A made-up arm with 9 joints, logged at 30 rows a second.
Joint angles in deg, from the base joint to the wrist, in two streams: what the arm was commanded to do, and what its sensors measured. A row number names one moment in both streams.
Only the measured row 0 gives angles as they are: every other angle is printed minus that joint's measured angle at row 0.
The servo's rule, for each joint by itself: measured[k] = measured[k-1] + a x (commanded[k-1-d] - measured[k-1]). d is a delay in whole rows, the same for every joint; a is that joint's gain. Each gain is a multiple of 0.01, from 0.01 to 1. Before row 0 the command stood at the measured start. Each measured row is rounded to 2 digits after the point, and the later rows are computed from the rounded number. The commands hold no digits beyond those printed.
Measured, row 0:
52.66, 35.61, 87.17, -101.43, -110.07, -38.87, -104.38, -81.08, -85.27
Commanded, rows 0 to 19:
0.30, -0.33, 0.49, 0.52, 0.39, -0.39, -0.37, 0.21, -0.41
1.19, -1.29, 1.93, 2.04, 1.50, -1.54, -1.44, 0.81, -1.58
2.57, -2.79, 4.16, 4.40, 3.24, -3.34, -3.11, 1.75, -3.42
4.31, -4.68, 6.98, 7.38, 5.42, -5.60, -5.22, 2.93, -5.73
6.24, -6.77, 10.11, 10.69, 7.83, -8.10, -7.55, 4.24, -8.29
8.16, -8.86, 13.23, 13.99, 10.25, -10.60, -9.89, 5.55, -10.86
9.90, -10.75, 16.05, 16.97, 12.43, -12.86, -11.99, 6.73, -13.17
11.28, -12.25, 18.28, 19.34, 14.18, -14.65, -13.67, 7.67, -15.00
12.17, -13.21, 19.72, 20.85, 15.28, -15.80, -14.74, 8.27, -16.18
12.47, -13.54, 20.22, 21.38, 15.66, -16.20, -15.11, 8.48, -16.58
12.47, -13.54, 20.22, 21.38, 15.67, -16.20, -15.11, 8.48, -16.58
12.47, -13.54, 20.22, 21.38, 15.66, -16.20, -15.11, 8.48, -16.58
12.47, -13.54, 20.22, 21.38, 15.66, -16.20, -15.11, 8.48, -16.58
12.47, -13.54, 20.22, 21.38, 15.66, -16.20, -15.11, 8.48, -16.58
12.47, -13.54, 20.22, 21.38, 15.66, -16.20, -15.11, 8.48, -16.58
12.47, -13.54, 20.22, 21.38, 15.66, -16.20, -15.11, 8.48, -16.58
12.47, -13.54, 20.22, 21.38, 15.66, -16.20, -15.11, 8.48, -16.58
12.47, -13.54, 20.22, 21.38, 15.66, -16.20, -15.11, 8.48, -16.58
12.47, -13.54, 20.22, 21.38, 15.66, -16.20, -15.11, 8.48, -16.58
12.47, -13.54, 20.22, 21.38, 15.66, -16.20, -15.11, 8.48, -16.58
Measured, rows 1 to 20:
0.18, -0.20, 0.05, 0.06, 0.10, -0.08, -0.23, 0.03, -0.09
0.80, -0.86, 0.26, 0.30, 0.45, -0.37, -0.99, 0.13, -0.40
1.88, -2.04, 0.69, 0.79, 1.15, -0.96, -2.33, 0.34, -1.03
3.36, -3.65, 1.38, 1.58, 2.22, -1.89, -4.15, 0.68, -2.02
5.12, -5.55, 2.34, 2.67, 3.62, -3.13, -6.29, 1.14, -3.34
6.97, -7.57, 3.54, 4.03, 5.28, -4.62, -8.56, 1.71, -4.92
8.76, -9.51, 4.92, 5.58, 7.07, -6.27, -10.72, 2.36, -6.65
10.30, -11.18, 6.39, 7.23, 8.85, -7.95, -12.58, 3.05, -8.40
11.44, -12.42, 7.86, 8.86, 10.46, -9.52, -13.94, 3.73, -10.03
12.07, -13.10, 9.22, 10.36, 11.76, -10.86, -14.68, 4.35, -11.41
12.31, -13.37, 10.43, 11.68, 12.74, -11.93, -14.95, 4.89, -12.50
12.41, -13.47, 11.51, 12.84, 13.47, -12.78, -15.05, 5.36, -13.36
12.45, -13.51, 12.47, 13.86, 14.02, -13.46, -15.09, 5.77, -14.04
12.46, -13.53, 13.32, 14.76, 14.43, -14.01, -15.10, 6.12, -14.57
12.47, -13.54, 14.08, 15.55, 14.74, -14.45, -15.11, 6.43, -14.99
12.47, -13.54, 14.76, 16.25, 14.97, -14.80, -15.11, 6.70, -15.32
12.47, -13.54, 15.36, 16.87, 15.14, -15.08, -15.11, 6.93, -15.58
12.47, -13.54, 15.89, 17.41, 15.27, -15.30, -15.11, 7.13, -15.79
12.47, -13.54, 16.37, 17.89, 15.37, -15.48, -15.11, 7.31, -15.96
12.47, -13.54, 16.79, 18.31, 15.44, -15.62, -15.11, 7.46, -16.09
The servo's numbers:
d 0
a 0.61 0.61 0.11 0.12 0.25 0.20 0.63 0.13 0.21

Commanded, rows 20 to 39:
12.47, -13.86, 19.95, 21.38, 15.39, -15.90, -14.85, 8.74, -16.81
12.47, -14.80, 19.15, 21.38, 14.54, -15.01, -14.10, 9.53, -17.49
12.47, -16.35, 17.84, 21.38, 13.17, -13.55, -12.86, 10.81, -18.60
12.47, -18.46, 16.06, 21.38, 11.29, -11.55, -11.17, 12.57, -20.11
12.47, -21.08, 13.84, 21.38, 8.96, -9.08, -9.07, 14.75, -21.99
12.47, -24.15, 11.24, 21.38, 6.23, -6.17, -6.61, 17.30, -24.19
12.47, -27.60, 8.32, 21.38, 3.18, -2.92, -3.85, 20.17, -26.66
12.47, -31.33, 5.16, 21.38, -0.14, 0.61, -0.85, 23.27, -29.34
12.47, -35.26, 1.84, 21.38, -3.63, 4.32, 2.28, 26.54, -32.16
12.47, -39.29, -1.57, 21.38, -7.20, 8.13, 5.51, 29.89, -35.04
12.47, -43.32, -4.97, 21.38, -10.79, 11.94, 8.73, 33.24, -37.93
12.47, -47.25, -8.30, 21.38, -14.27, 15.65, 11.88, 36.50, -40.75
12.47, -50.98, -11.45, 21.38, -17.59, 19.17, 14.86, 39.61, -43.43
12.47, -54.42, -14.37, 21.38, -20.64, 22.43, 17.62, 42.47, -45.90
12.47, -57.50, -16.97, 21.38, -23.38, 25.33, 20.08, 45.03, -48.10
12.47, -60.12, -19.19, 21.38, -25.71, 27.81, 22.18, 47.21, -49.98
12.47, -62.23, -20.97, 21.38, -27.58, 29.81, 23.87, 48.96, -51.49
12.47, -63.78, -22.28, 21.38, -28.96, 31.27, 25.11, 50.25, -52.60
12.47, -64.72, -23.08, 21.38, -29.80, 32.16, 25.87, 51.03, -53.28
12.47, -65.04, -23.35, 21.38, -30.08, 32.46, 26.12, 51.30, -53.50
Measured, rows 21 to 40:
12.47, -13.74, 17.14, 18.68, 15.43, -15.68, -14.95, 7.63, -16.24
12.47, -14.39, 17.36, 19.00, 15.21, -15.55, -14.41, 7.88, -16.50
12.47, -15.59, 17.41, 19.29, 14.70, -15.15, -13.43, 8.26, -16.94
12.47, -17.34, 17.26, 19.54, 13.85, -14.43, -12.01, 8.82, -17.61
12.47, -19.62, 16.88, 19.76, 12.63, -13.36, -10.16, 9.59, -18.53
12.47, -22.38, 16.26, 19.95, 11.03, -11.92, -7.92, 10.59, -19.72
12.47, -25.56, 15.39, 20.12, 9.07, -10.12, -5.36, 11.84, -21.18
12.47, -29.08, 14.26, 20.27, 6.77, -7.97, -2.52, 13.33, -22.89
12.47, -32.85, 12.89, 20.40, 4.17, -5.51, 0.50, 15.05, -24.84
12.47, -36.78, 11.30, 20.52, 1.33, -2.78, 3.66, 16.98, -26.98
12.47, -40.77, 9.51, 20.62, -1.70, 0.16, 6.85, 19.09, -29.28
12.47, -44.72, 7.55, 20.71, -4.84, 3.26, 10.02, 21.35, -31.69
12.47, -48.54, 5.46, 20.79, -8.03, 6.44, 13.07, 23.72, -34.16
12.47, -52.13, 3.28, 20.86, -11.18, 9.64, 15.94, 26.16, -36.63
12.47, -55.41, 1.05, 20.92, -14.23, 12.78, 18.55, 28.61, -39.04
12.47, -58.28, -1.18, 20.98, -17.10, 15.79, 20.84, 31.03, -41.34
12.47, -60.69, -3.36, 21.03, -19.72, 18.59, 22.75, 33.36, -43.47
12.47, -62.57, -5.44, 21.07, -22.03, 21.13, 24.24, 35.56, -45.39
12.47, -63.88, -7.38, 21.11, -23.97, 23.34, 25.27, 37.57, -47.05
12.47, -64.59, -9.14, 21.14, -25.50, 25.16, 25.81, 39.35, -48.40

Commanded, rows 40 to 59:
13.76, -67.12, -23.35, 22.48, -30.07, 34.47, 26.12, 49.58, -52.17
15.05, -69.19, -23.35, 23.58, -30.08, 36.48, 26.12, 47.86, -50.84
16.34, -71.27, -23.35, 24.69, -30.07, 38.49, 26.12, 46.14, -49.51
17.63, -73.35, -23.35, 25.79, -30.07, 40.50, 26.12, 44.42, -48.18
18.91, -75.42, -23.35, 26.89, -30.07, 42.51, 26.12, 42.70, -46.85
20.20, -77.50, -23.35, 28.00, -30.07, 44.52, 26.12, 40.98, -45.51
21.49, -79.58, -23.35, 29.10, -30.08, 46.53, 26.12, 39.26, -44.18
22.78, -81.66, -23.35, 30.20, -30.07, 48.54, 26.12, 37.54, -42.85
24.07, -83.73, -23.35, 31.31, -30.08, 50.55, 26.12, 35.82, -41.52
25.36, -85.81, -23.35, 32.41, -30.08, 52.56, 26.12, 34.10, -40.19
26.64, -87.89, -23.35, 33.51, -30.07, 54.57, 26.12, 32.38, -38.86
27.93, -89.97, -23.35, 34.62, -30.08, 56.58, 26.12, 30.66, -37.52
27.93, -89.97, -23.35, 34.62, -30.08, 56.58, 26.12, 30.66, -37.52
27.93, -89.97, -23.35, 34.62, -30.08, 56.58, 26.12, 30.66, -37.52
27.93, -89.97, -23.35, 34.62, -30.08, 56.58, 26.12, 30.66, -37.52
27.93, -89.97, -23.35, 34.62, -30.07, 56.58, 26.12, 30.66, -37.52
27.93, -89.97, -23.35, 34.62, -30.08, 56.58, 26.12, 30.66, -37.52
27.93, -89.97, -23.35, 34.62, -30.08, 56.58, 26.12, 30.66, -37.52
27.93, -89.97, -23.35, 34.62, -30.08, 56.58, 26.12, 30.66, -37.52
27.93, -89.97, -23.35, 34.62, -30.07, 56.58, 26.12, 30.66, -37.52
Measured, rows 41 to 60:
13.26, -66.13, -10.70, 21.30, -26.64, 27.02, 26.01, 40.68, -49.19
14.35, -68.00, -12.09, 21.57, -27.50, 28.91, 26.08, 41.61, -49.54
15.56, -69.99, -13.33, 21.94, -28.14, 30.83, 26.11, 42.20, -49.53
16.82, -72.04, -14.43, 22.40, -28.62, 32.76, 26.12, 42.49, -49.25
18.09, -74.10, -15.41, 22.94, -28.98, 34.71, 26.12, 42.52, -48.75
19.38, -76.17, -16.28, 23.55, -29.25, 36.67, 26.12, 42.32, -48.07
20.67, -78.25, -17.06, 24.22, -29.46, 38.64, 26.12, 41.92, -47.25
21.96, -80.33, -17.75, 24.94, -29.61, 40.62, 26.12, 41.35, -46.33
23.25, -82.40, -18.37, 25.70, -29.73, 42.61, 26.12, 40.63, -45.32
24.54, -84.48, -18.92, 26.51, -29.82, 44.60, 26.12, 39.78, -44.24
25.82, -86.56, -19.41, 27.35, -29.88, 46.59, 26.12, 38.82, -43.11
27.11, -88.64, -19.84, 28.22, -29.93, 48.59, 26.12, 37.76, -41.94
27.61, -89.45, -20.23, 28.99, -29.97, 50.19, 26.12, 36.84, -41.01
27.81, -89.77, -20.57, 29.67, -30.00, 51.47, 26.12, 36.04, -40.28
27.88, -89.89, -20.88, 30.26, -30.02, 52.49, 26.12, 35.34, -39.70
27.91, -89.94, -21.15, 30.78, -30.03, 53.31, 26.12, 34.73, -39.24
27.92, -89.96, -21.39, 31.24, -30.04, 53.96, 26.12, 34.20, -38.88
27.93, -89.97, -21.61, 31.65, -30.05, 54.48, 26.12, 33.74, -38.59
27.93, -89.97, -21.80, 32.01, -30.06, 54.90, 26.12, 33.34, -38.37
27.93, -89.97, -21.97, 32.32, -30.06, 55.24, 26.12, 32.99, -38.19

